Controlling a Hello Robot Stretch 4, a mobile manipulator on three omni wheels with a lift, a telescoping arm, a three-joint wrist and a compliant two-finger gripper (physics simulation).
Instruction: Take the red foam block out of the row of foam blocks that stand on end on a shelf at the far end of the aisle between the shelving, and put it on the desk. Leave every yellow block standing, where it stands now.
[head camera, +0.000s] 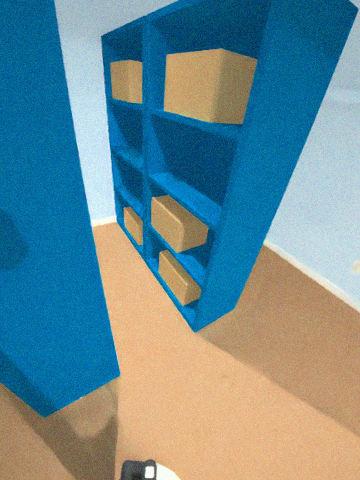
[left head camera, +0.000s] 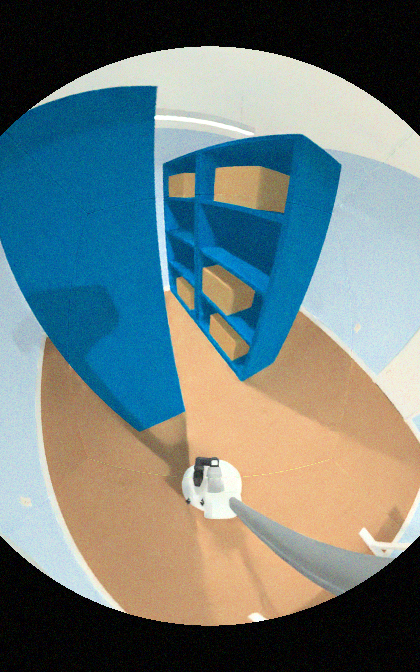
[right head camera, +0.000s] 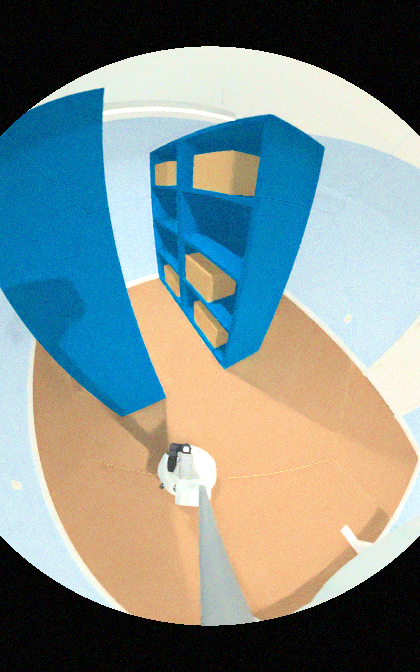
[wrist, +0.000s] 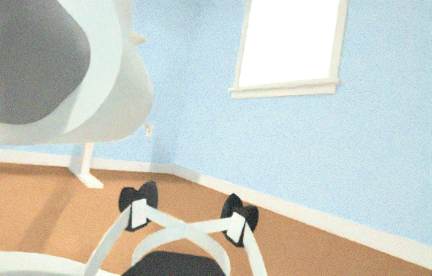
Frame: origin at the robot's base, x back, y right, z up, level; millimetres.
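Seen in the pictures: gripper, fingertip midpoint: (wrist: 190, 203).
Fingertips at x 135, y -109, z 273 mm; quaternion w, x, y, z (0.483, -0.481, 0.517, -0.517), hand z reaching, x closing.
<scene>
Pixels of each thing's top centre, then the offset from my fingertips to it. "*": a spot on its surface instead.
- white desk leg at a spot on its surface: (wrist: 86, 160) * dz -184, dx +1640, dy +620 mm
- window at a spot on its surface: (wrist: 289, 42) * dz +828, dx +1466, dy -597 mm
The red foam block and the yellow blocks do not show in any view. The aisle runs between a left blue shelf unit (head camera: 45, 175) (left head camera: 100, 225) (right head camera: 55, 225), seen from its end panel, and a right blue shelf unit (head camera: 280, 125) (left head camera: 310, 225) (right head camera: 285, 225), whose shelves face the aisle. My gripper (wrist: 190, 203) is open and empty in the wrist view, with its two black fingertips apart, far from any shelf. The desk (right head camera: 350, 575) shows partly at the lower right edge of the right head view; a white desk leg (wrist: 86, 160) stands near the wall in the wrist view.
Several cardboard boxes, such as a large one (head camera: 195, 87) (left head camera: 237, 187) (right head camera: 215, 172), sit in the right unit. The left unit's near bottom corner stands close in front of my base, slightly left. A window (wrist: 289, 42) is on the blue wall in the wrist view.
</scene>
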